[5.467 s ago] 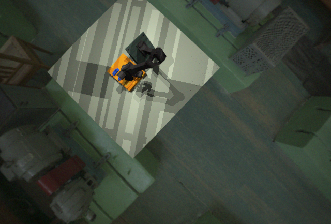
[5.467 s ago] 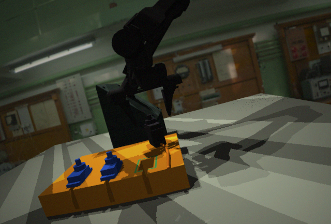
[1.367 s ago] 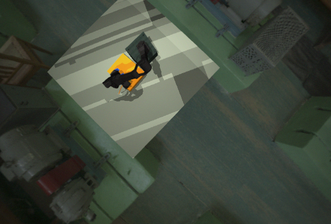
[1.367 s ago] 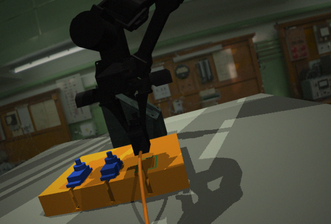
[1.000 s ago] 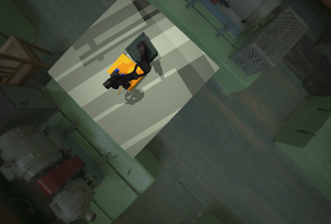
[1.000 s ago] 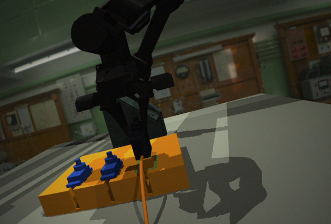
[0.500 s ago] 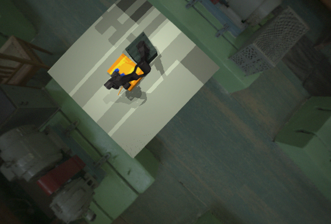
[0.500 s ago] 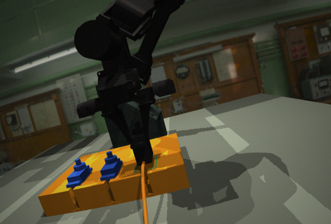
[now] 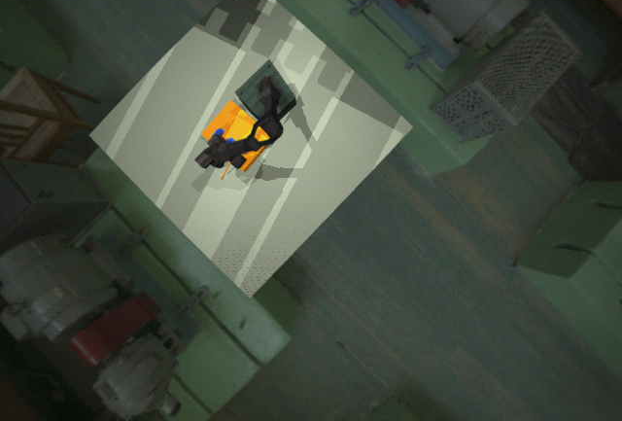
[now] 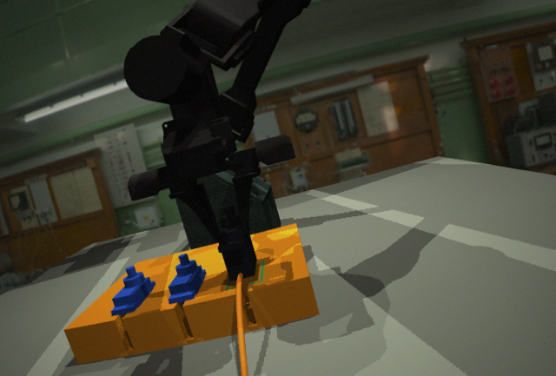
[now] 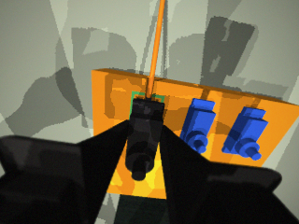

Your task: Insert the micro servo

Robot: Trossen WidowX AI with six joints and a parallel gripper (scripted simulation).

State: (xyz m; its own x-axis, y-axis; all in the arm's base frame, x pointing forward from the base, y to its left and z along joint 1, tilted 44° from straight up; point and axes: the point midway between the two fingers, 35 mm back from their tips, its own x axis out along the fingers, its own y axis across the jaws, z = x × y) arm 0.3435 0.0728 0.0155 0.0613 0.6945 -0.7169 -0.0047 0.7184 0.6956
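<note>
My gripper tip is 120 mm past the orange deck, 80 mm above it and 70 mm to the left of it.
</note>
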